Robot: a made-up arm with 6 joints.
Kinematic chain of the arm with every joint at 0, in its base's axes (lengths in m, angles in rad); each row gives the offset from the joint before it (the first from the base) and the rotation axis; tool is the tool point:
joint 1: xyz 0 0 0.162 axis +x
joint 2: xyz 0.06 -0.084 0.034 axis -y
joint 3: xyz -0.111 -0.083 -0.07 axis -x
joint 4: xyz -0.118 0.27 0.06 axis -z
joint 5: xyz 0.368 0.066 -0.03 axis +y
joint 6: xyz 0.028 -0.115 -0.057 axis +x
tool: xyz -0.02 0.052 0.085
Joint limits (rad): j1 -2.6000..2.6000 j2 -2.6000..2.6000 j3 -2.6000..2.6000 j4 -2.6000..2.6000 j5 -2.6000..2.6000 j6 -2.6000..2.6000
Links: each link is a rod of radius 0.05 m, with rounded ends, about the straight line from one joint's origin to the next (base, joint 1, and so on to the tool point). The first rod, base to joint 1, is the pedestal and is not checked.
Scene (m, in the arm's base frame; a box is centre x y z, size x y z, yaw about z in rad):
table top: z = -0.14
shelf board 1: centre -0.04 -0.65 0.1 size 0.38 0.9 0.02 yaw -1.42
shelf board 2: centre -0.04 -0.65 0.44 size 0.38 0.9 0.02 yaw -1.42
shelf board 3: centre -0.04 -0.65 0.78 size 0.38 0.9 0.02 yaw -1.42
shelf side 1: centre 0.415 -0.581 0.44 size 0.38 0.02 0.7 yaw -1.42
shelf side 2: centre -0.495 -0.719 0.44 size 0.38 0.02 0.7 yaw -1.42
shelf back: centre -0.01 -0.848 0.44 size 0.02 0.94 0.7 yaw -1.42
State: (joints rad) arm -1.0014 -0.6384 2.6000 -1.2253 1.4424 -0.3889
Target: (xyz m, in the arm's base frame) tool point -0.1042 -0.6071 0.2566
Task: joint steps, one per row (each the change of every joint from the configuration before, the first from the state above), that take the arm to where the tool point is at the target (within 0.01 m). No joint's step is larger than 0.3 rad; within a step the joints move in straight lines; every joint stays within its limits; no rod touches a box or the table.
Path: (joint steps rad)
1: -0.0858 -0.2544 -0.0497 -0.1414 0.1273 0.0435
2: -0.0857 -0.2544 -0.0498 -0.1413 0.1272 0.0435
3: -0.0858 -0.2544 -0.0497 -0.1414 0.1273 0.0435
4: -0.0857 -0.2544 -0.0498 -0.1413 0.1273 0.0435
5: 0.0438 0.0829 -0.0581 0.2738 -0.0701 -0.0249
6: 0.0438 0.0830 -0.0581 0.2739 -0.0701 -0.0249
7: 0.0439 0.0830 -0.0581 0.2739 -0.0702 -0.0250
8: 0.0438 0.0830 -0.0581 0.2739 -0.0701 -0.0249
9: 0.0439 0.0830 -0.0581 0.2739 -0.0701 -0.0249
10: 0.0438 0.0830 -0.0581 0.2739 -0.0701 -0.0250
11: 0.0438 0.0830 -0.0582 0.2739 -0.0701 -0.0249
12: 0.0689 0.1763 0.1067 -0.2207 -0.0041 0.0108
13: 0.0689 0.1763 0.1066 -0.2207 -0.0040 0.0108
14: 0.0688 0.1764 0.1066 -0.2207 -0.0041 0.0108

